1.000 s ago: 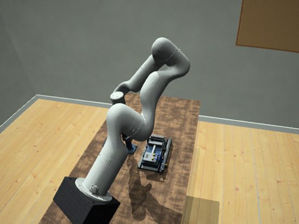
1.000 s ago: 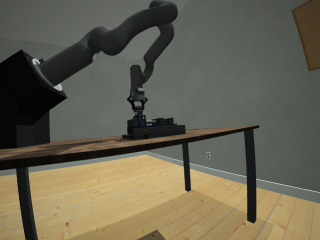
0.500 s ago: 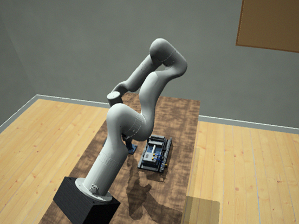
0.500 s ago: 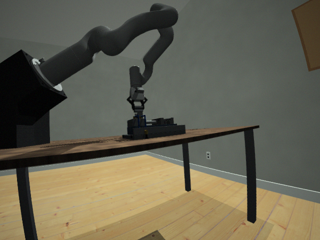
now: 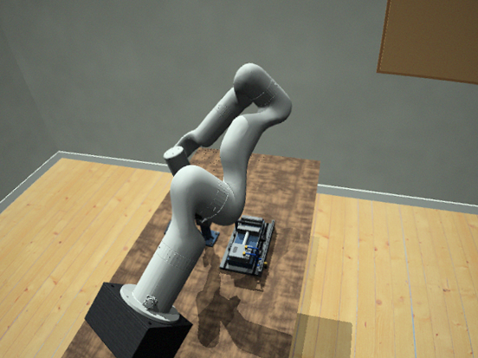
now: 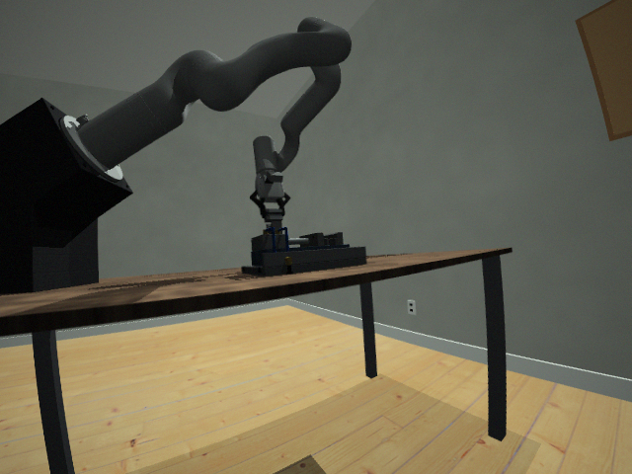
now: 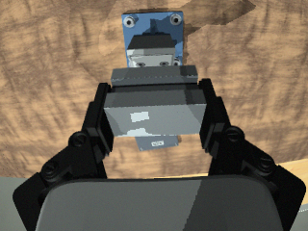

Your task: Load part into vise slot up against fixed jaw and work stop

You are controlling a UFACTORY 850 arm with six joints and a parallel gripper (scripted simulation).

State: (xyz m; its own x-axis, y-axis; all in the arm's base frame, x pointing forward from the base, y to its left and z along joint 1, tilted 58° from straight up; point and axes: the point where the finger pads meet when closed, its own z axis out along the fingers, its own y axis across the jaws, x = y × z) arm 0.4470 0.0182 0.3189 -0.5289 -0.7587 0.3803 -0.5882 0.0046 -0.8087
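Now: the part 10 mm to the right of my hand and 10 mm below it. The rest, counted from my hand: cylinder rod: 120 mm behind, 170 mm to the right, 120 mm below; work stop: 20 mm behind, 170 mm to the right, 110 mm below; V-block post: 140 mm below.
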